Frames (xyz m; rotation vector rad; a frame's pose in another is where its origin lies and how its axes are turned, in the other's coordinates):
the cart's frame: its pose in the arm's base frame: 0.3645 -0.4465 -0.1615 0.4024 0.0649 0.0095
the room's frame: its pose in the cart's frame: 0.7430 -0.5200 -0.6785 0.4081 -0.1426 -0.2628
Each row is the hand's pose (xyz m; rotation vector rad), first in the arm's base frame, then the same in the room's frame.
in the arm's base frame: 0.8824 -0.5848 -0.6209 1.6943 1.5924 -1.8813
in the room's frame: -0.2235 0.2860 0.2710 1.0315 0.8265 -1.9799
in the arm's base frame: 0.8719 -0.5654 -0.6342 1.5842 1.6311 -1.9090
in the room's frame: -0.2376 0.2867 0.2495 0.9370 0.8402 -2.0236
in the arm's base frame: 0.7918 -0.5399 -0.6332 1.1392 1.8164 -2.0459
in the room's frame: -0.3214 0.2840 0.2427 0.5758 0.9076 -2.2436
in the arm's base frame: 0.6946 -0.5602 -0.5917 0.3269 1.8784 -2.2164
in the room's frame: -0.4128 0.2755 0.2988 -0.1112 0.8385 -2.5118
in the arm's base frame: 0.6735 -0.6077 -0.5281 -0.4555 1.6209 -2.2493
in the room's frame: -0.4261 0.2839 0.3794 -0.8401 0.5359 -2.5611
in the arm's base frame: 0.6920 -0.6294 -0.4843 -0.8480 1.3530 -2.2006
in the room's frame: -0.4065 0.3053 0.4229 -1.2352 0.2688 -2.4731
